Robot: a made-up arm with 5 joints. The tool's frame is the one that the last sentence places.
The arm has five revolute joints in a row. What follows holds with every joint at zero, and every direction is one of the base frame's.
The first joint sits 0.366 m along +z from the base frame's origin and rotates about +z.
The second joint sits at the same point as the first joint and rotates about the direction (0, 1, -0.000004).
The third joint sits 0.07 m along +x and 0.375 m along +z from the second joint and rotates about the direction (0, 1, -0.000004).
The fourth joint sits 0.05 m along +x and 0.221 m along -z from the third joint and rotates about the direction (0, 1, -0.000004).
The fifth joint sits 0.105 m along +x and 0.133 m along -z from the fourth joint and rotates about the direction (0, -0.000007, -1).
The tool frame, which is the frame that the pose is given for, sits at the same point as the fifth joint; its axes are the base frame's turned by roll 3.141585, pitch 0 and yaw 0 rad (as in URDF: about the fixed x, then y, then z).
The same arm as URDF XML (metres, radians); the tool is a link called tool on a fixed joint. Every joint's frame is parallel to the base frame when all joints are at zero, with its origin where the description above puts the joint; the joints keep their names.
<robot name="arm">
  <joint name="tool_joint" type="fixed">
    <parent link="link5"/>
    <child link="tool"/>
    <origin xyz="0.0000 0.0000 0.0000" rpy="3.1416 0.0000 0.0000"/>
  </joint>
  <joint name="joint 5" type="continuous">
    <parent link="link4"/>
    <child link="link5"/>
    <origin xyz="0.1050 0.0000 -0.1330"/>
    <axis xyz="0 0 -1"/>
  </joint>
  <joint name="joint 4" type="continuous">
    <parent link="link3"/>
    <child link="link4"/>
    <origin xyz="0.0500 0.0000 -0.2210"/>
    <axis xyz="0 1 0"/>
  </joint>
  <joint name="joint 3" type="continuous">
    <parent link="link2"/>
    <child link="link3"/>
    <origin xyz="0.0700 0.0000 0.3750"/>
    <axis xyz="0 1 0"/>
  </joint>
  <joint name="joint 2" type="continuous">
    <parent link="link1"/>
    <child link="link2"/>
    <origin xyz="0.0000 0.0000 0.0000"/>
    <axis xyz="0 1 0"/>
  </joint>
  <joint name="joint 1" type="continuous">
    <parent link="base_link"/>
    <child link="link1"/>
    <origin xyz="0.0000 0.0000 0.3660"/>
    <axis xyz="0 0 1"/>
  </joint>
  <link name="base_link"/>
  <link name="link1"/>
  <link name="link2"/>
  <link name="link3"/>
  <link name="link4"/>
  <link name="link5"/>
  <link name="tool"/>
</robot>

